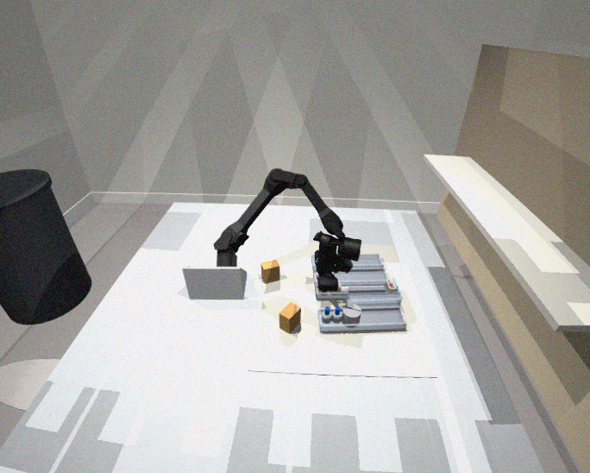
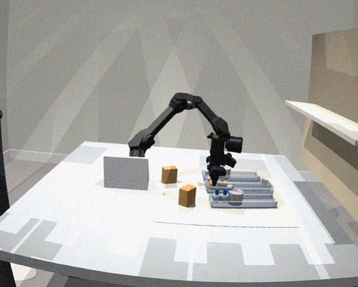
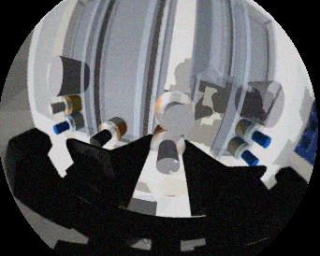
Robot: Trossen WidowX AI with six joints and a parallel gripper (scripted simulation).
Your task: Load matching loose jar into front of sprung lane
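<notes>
Right now my gripper tip is 140 mm short of the grey lane rack, 40 mm to the left of it and 20 mm above it. Round my gripper tip: shelf: 500 mm ahead, 80 mm to the right, 330 mm above.
</notes>
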